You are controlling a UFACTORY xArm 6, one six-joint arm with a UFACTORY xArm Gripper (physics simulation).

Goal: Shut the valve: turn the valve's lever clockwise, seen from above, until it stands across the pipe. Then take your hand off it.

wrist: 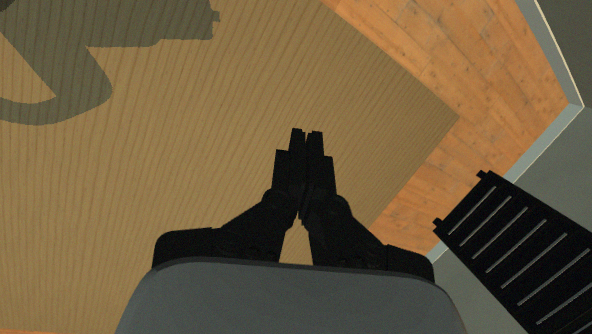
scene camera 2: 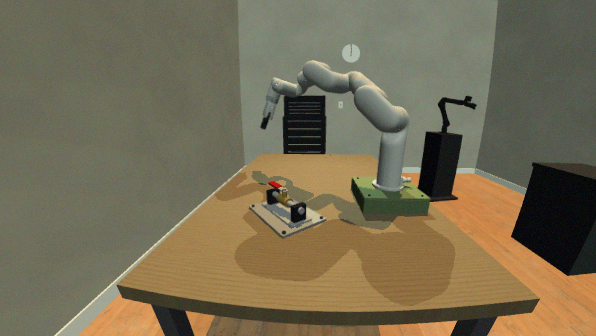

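Note:
The valve point(scene camera 2: 284, 199) has a brass body on a pipe held between two black end blocks, on a light base plate point(scene camera 2: 276, 225) left of the arm's base. Its red lever point(scene camera 2: 275, 185) points to the upper left from the stem, roughly along the pipe in scene camera 2. The exact lever angle is hard to tell at this size. My gripper point(scene camera 2: 263, 127) point(wrist: 302, 148) is shut and empty, its fingertips together. It hangs high above the table, beyond the valve and apart from the lever. The valve does not show in the wrist view.
The wooden table point(scene camera 2: 320, 295) point(wrist: 200, 165) bears the green base block point(scene camera 2: 395, 204) of my arm, right of the valve. A black drawer cabinet point(scene camera 2: 304, 125) point(wrist: 520, 250) stands beyond the table's far end. A black pedestal point(scene camera 2: 440, 165) with a small arm stands on the floor at the right.

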